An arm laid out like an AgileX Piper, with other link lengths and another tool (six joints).
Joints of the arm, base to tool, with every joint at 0 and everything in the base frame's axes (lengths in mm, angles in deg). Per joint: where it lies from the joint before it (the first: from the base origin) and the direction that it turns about. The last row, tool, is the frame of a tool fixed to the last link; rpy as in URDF.
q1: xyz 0 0 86.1 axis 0 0 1
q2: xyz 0 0 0 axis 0 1 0
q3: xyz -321.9 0 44 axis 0 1 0
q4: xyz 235.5 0 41.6 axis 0.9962 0 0.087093
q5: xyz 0 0 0 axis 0 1 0
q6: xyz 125.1 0 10.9 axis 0.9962 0 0.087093
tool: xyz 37 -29 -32.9 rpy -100.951 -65.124 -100.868
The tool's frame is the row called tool.
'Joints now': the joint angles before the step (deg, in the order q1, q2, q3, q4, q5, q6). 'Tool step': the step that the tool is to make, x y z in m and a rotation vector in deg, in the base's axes. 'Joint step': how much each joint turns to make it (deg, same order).
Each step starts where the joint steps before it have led.
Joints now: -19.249, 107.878, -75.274, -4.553, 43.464, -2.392
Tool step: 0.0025, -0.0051, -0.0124, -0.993, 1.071, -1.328
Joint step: 0.005, 2.054, 0.017, -2.563, -1.198, 2.823
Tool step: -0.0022, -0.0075, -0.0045, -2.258, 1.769, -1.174
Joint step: 0.000, 1.125, -0.185, -4.327, 0.370, 3.481
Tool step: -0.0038, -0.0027, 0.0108, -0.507, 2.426, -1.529
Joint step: -0.006, 0.012, -2.636, -1.282, 5.051, 1.293
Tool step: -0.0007, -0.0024, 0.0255, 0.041, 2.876, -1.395
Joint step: 0.004, 0.010, -6.305, 0.050, 9.166, -0.469
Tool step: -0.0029, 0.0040, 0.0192, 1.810, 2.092, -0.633
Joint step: -0.003, -0.268, -4.485, 1.875, 7.225, -1.422
